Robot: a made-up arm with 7 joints. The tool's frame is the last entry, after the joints.
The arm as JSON. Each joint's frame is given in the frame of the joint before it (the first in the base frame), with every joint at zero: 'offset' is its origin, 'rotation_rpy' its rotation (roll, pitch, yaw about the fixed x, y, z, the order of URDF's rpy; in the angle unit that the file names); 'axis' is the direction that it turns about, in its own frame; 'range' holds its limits. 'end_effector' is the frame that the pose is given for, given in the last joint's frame.
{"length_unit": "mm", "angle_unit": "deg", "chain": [
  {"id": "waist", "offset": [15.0, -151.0, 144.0], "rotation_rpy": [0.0, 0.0, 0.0], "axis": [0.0, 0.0, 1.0], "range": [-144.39, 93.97]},
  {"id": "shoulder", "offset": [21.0, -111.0, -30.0], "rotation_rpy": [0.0, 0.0, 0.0], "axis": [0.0, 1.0, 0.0], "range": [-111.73, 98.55]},
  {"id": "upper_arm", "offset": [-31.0, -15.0, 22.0], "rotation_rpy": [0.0, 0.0, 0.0], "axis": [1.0, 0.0, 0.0], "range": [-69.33, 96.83]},
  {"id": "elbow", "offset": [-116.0, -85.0, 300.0], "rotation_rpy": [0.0, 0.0, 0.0], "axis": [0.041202, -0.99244, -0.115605], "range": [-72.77, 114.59]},
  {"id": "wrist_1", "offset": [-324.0, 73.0, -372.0], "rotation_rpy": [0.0, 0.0, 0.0], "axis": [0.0, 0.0, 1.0], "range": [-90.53, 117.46]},
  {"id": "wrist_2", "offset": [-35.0, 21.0, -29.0], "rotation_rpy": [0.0, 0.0, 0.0], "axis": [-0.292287, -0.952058, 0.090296], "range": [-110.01, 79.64]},
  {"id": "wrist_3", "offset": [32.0, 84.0, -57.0], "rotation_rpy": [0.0, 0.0, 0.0], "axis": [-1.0, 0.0, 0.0], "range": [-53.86, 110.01]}
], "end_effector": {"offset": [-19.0, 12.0, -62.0], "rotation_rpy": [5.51, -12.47, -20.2]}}
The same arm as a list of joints. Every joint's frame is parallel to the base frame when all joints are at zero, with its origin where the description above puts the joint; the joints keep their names.
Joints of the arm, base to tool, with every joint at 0 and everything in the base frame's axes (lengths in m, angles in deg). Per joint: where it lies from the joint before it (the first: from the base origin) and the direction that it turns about. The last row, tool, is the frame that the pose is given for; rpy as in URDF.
waist: origin 0.0150 -0.1510 0.1440 axis 0 0 1
shoulder: origin 0.0210 -0.1110 -0.0300 axis 0 1 0
upper_arm: origin -0.0310 -0.0150 0.0220 axis 1 0 0
elbow: origin -0.1160 -0.0850 0.3000 axis 0.041202 -0.99244 -0.115605
wrist_1: origin -0.3240 0.0730 -0.3720 axis 0 0 1
wrist_2: origin -0.0350 0.0210 -0.0290 axis -0.292287 -0.952058 0.090296
wrist_3: origin 0.0320 0.0840 -0.0570 axis -1 0 0
tool: origin -0.0190 0.0120 -0.0620 rpy 5.51 -12.47 -20.20
Joint limits (deg, base to tool): -144.39..93.97 -111.73..98.55 -69.33..96.83 -72.77..114.59 -90.53..117.46 -110.01..79.64 -53.86..110.01

